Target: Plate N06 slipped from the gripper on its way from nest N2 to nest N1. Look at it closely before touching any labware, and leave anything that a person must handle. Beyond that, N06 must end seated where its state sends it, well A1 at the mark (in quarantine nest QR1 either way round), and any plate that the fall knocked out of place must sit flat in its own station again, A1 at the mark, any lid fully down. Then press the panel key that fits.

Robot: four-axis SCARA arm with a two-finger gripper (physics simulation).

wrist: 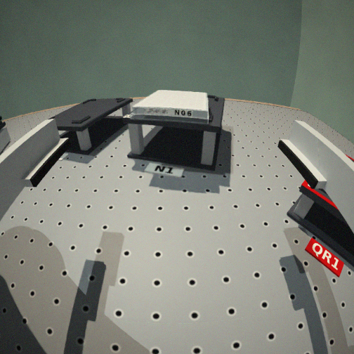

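Observation:
Plate N06 point(170, 103), white with a clear rim low at its front and left, lies on top of nest N1 point(216, 111), its N06 label facing me. It sits toward the front left of the nest top, and bare nest top shows at the right and back right. Whether it lies quite flat, and where its well A1 is, I cannot tell. Nest N2 point(95, 112), left of N1, has a bare top with raised corner guides. Quarantine nest QR1 point(300, 206) shows partly at the right, red-edged. My gripper point(174, 125) is open and empty, in front of N1. The panel does not show.
The N1 sign point(164, 169) lies before its nest, and the red QR1 sign point(325, 256) lies at the lower right. Part of a dark object point(2, 123) shows at the far left edge. The perforated deck point(175, 240) carries shadows; a green wall point(150, 45) stands behind.

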